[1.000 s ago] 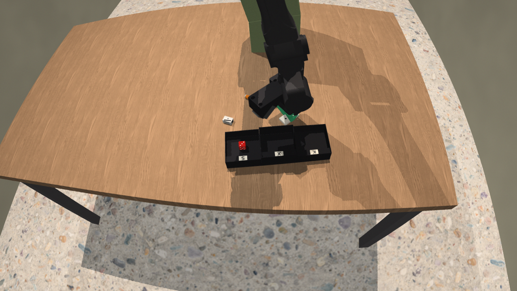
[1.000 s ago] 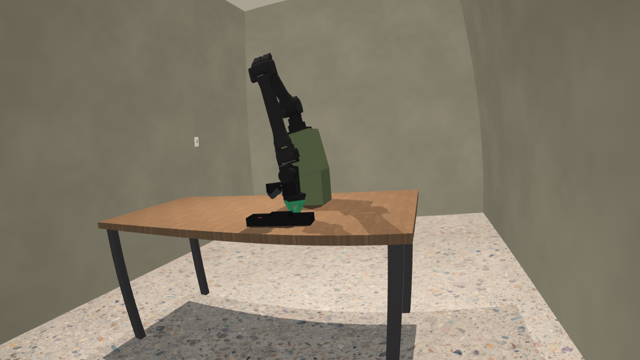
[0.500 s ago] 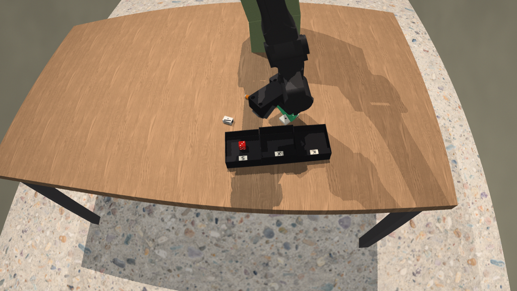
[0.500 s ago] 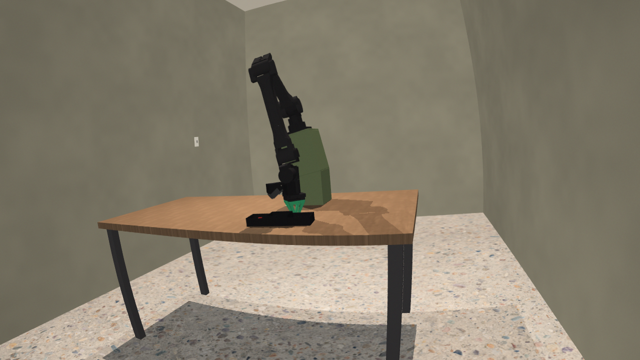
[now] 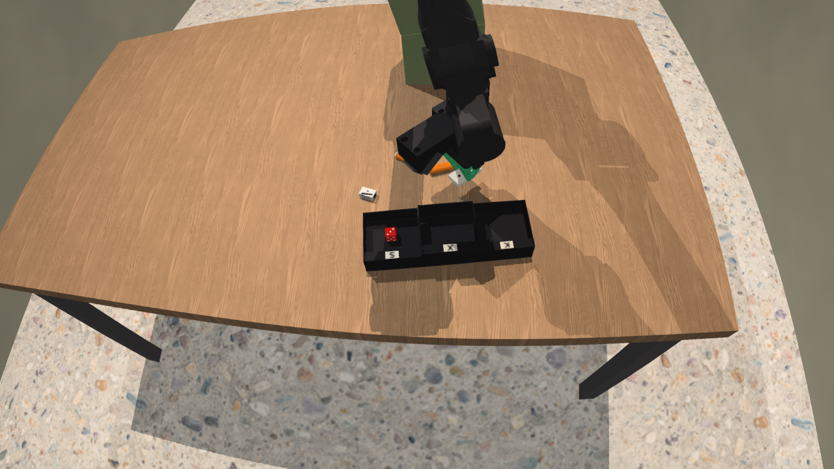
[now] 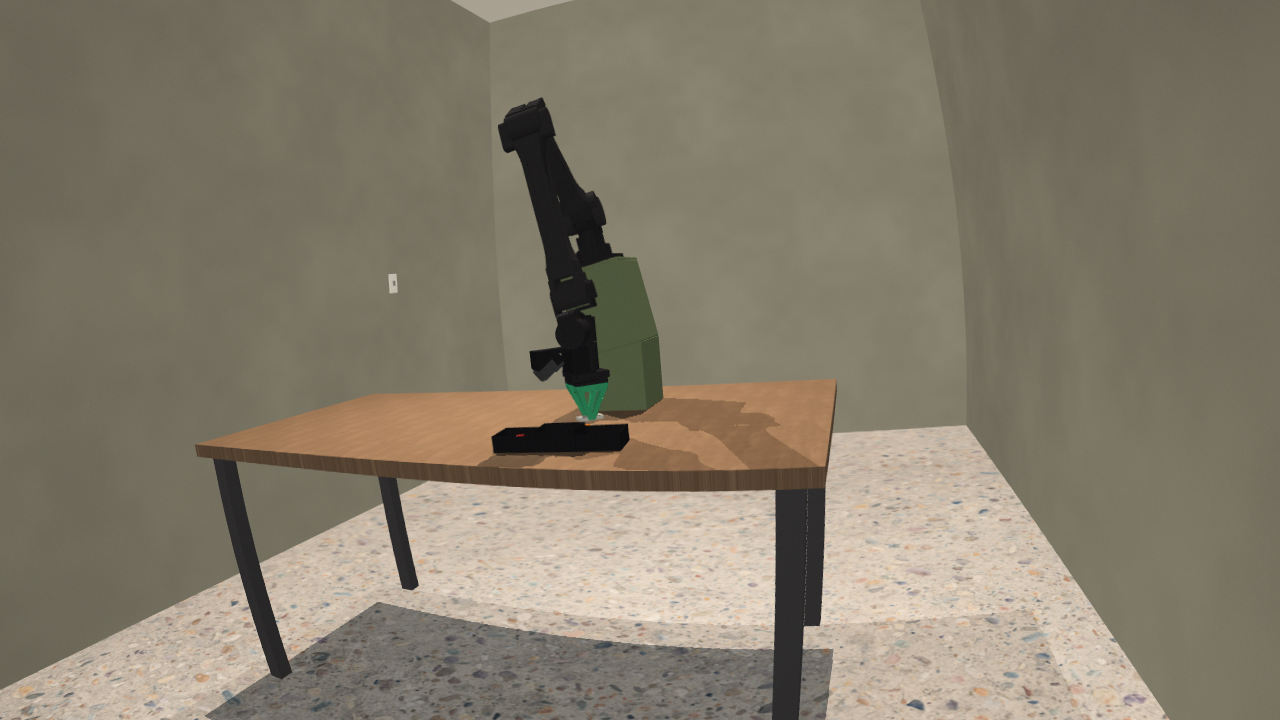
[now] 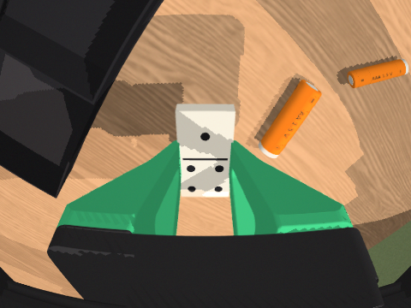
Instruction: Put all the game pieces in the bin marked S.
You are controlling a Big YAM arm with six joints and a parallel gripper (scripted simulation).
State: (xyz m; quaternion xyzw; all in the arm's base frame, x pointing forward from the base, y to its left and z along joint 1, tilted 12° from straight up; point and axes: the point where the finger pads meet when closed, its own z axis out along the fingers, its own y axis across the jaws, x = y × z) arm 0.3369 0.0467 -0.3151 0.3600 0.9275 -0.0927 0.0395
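Now: hand 110 mm short of the red die, 100 mm to the left of it and 30 mm above it. The rest, counted from my hand: black bin marked S (100 mm ahead, 20 mm to the right, 20 mm below); then white domino (right at my hand); then orange cylinder (40 mm behind, 100 mm to the right, 40 mm below).
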